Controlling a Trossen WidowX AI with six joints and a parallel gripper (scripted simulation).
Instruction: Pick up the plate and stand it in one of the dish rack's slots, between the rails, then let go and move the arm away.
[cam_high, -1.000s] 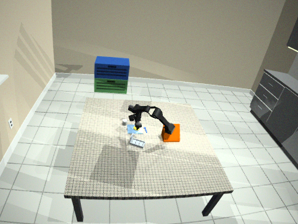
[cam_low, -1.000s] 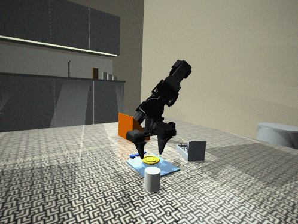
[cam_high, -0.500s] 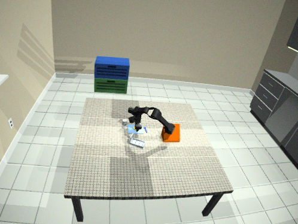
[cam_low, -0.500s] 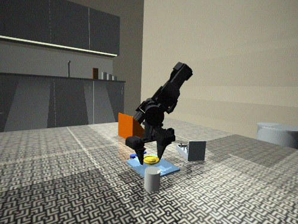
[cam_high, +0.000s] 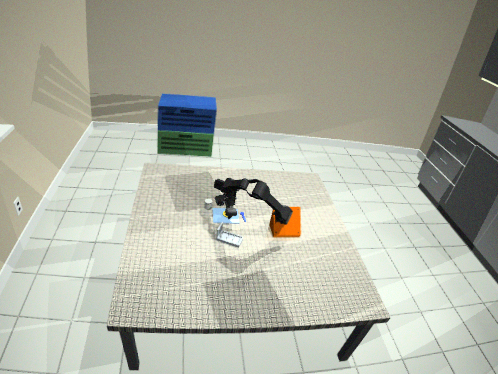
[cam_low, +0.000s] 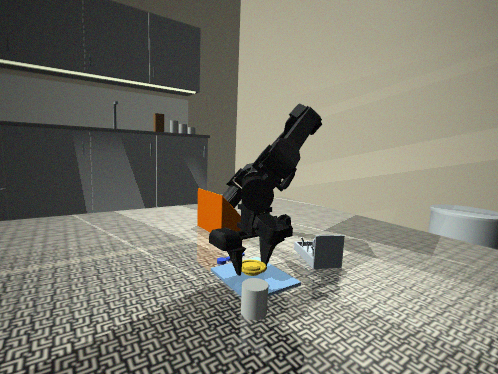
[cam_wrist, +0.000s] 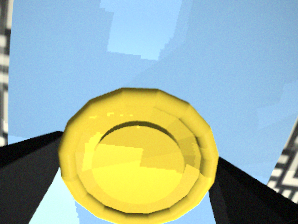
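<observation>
My gripper tip is 10 mm short of the light blue mat. From my gripper tip the other things lie so: white cup: 120 mm ahead, 70 mm to the right, 20 mm above; then yellow plate: 10 mm above; then blue spoon: 90 mm behind, 10 mm to the right.
</observation>
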